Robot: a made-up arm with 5 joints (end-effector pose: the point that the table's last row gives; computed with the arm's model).
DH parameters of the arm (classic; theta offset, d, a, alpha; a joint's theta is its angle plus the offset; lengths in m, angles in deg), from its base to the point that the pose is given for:
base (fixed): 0 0 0.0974 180
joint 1: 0 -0.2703 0.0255 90
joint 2: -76.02 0 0.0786 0
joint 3: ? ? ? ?
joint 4: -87.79 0.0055 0 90
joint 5: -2.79 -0.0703 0 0
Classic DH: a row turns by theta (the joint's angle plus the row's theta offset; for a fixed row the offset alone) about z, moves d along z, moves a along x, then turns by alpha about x.
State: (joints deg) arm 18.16 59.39 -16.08 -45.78 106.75
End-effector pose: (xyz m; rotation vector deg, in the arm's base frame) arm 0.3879 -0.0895 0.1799 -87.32 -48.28 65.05
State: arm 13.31 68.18 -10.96 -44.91 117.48
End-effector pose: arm 0.3645 -0.0575 0.1216 -78.34 -38.21 83.74
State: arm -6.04 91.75 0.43 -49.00 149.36
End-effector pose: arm 0.2485 0.0215 0.0246 -59.35 -21.29 141.49
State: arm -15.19 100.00 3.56 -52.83 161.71
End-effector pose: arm 0.1993 0.0334 0.0111 -55.77 -18.27 164.28
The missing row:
joint 3: 73.81 0 0.1763 0
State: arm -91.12 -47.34 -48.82 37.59 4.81
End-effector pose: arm 0.0920 -0.0068 0.5704 108.97 -110.69 31.74
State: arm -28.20 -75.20 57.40 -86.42 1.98
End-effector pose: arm 0.1873 0.0545 0.4366 -41.61 160.82 4.91
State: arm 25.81 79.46 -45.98 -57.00 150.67
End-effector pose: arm 0.3871 -0.1340 0.2021 -129.25 -7.12 74.22
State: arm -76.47 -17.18 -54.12 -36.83 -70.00
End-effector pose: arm 0.1036 0.0492 0.5846 -156.09 42.91 0.83
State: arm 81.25 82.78 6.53 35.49 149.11
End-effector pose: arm 0.1138 -0.0707 0.0272 33.58 -14.80 62.97
